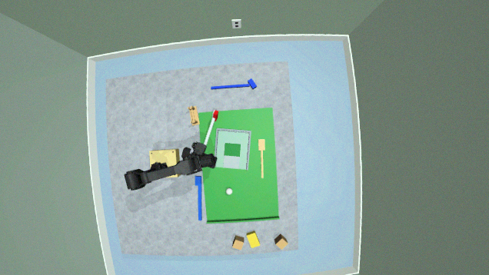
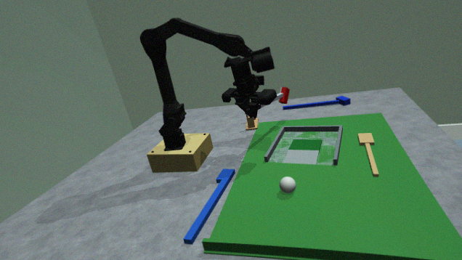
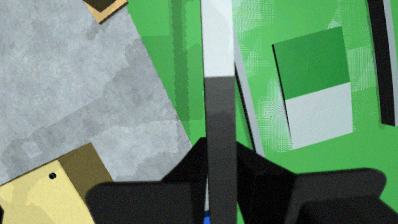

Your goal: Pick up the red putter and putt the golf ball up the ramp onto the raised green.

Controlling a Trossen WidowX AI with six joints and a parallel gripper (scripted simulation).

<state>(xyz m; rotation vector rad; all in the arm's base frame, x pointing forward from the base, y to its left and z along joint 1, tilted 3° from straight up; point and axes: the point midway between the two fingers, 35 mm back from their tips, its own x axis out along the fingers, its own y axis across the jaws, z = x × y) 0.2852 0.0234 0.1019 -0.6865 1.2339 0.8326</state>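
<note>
Now: gripper tip 60 mm short of the red putter, 100 mm to the right of it and 20 mm below it. Also, from my gripper tip: blue putter 280 mm ahead, 370 mm to the left, 110 mm below; then white golf ball 80 mm ahead, 280 mm to the right, 100 mm below; then wooden stand 30 mm behind, 250 mm to the left, 90 mm below.
</note>
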